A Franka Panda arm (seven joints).
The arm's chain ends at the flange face. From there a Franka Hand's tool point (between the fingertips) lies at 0.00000 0.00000 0.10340 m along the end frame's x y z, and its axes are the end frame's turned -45 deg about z.
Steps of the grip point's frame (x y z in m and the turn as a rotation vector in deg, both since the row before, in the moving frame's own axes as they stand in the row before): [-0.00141, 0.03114, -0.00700, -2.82, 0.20, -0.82]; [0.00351, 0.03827, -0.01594, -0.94, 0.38, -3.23]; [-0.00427, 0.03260, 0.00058, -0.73, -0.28, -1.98]
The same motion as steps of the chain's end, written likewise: [0.01715, 0.01970, -0.00687, -1.85, 2.14, -0.82]; [0.02784, 0.02391, -0.01592, -0.40, 0.93, -3.23]; [0.01944, 0.02479, 0.00059, -0.71, 0.32, -1.98]
